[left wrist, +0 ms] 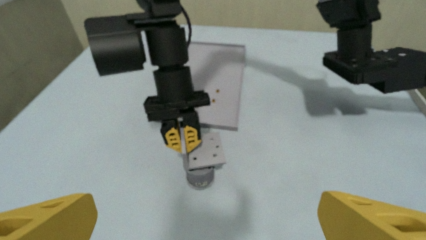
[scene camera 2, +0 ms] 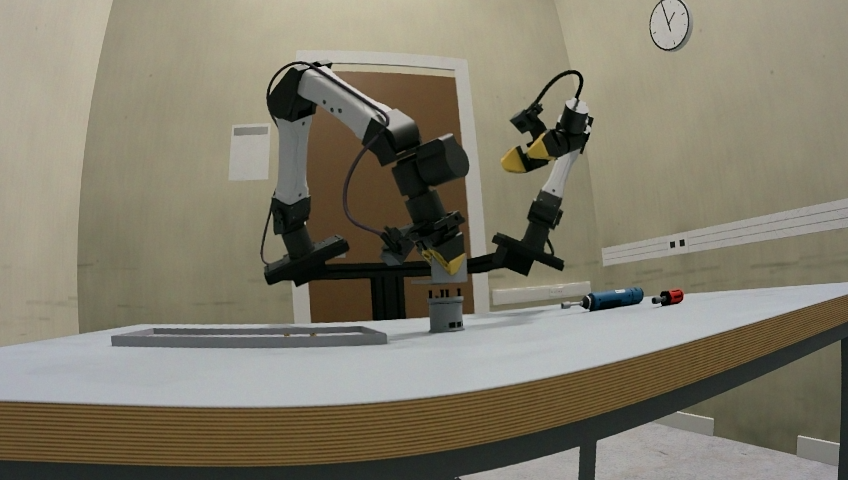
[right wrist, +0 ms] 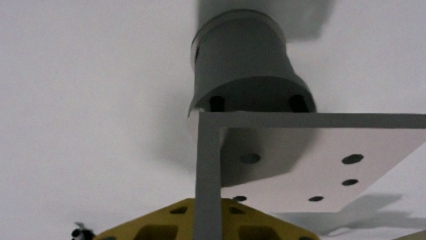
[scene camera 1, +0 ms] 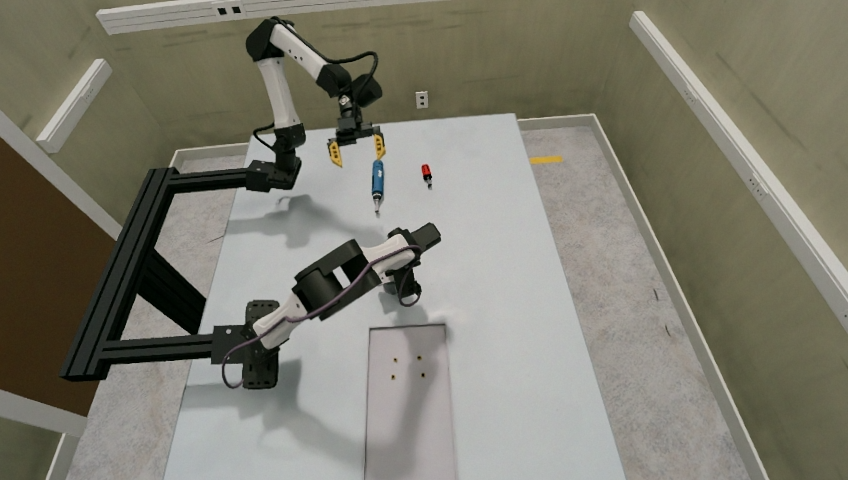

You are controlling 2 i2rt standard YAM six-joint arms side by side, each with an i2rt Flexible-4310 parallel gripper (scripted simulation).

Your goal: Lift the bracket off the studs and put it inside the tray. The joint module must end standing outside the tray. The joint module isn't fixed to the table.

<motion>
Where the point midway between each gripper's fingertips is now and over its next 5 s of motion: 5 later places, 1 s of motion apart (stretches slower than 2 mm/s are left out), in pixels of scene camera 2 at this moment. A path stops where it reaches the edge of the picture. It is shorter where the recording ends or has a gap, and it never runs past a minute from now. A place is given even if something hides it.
My left gripper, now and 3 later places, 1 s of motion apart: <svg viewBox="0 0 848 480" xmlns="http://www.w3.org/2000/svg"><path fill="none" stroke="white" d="M515 160L389 142L354 148L347 161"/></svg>
My right gripper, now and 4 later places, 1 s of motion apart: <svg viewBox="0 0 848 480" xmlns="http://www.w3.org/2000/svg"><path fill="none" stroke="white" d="M452 273L357 293L235 317L232 323L210 277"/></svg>
</motion>
